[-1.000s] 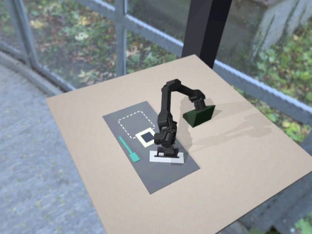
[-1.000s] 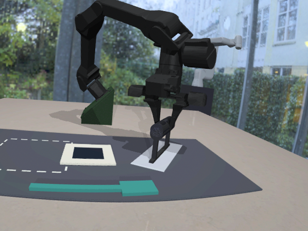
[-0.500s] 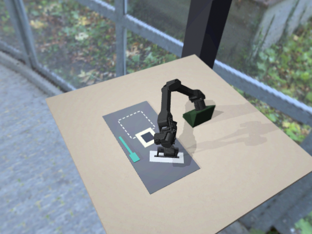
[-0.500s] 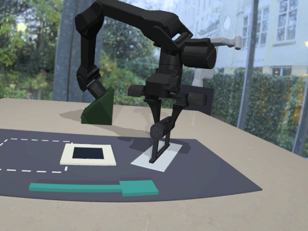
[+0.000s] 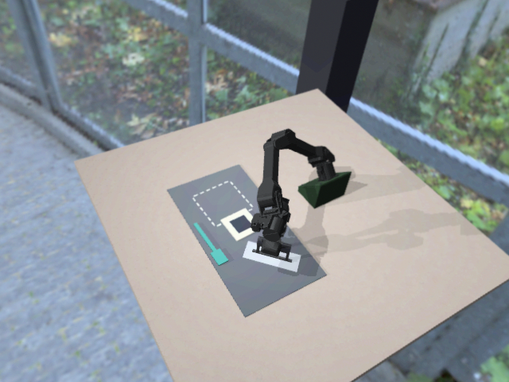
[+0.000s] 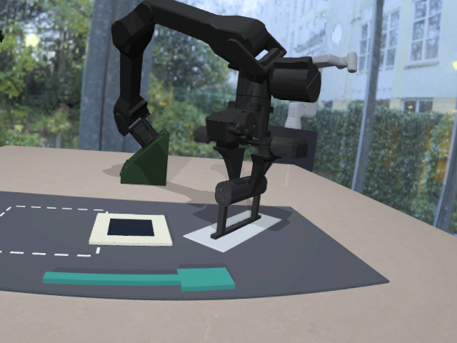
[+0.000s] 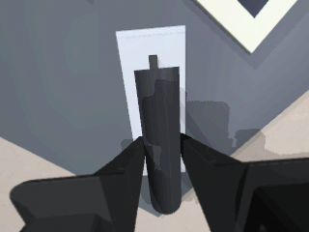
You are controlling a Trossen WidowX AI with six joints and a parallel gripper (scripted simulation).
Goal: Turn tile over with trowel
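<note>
Now: the grey mat 30 mm ahead of my gripper tip, 160 mm to the right of it and 80 mm below it. Round my gripper tip: tile: 10 mm ahead, 180 mm to the right, 60 mm below; teal arrow mark: 170 mm ahead, 150 mm to the right, 60 mm below.
</note>
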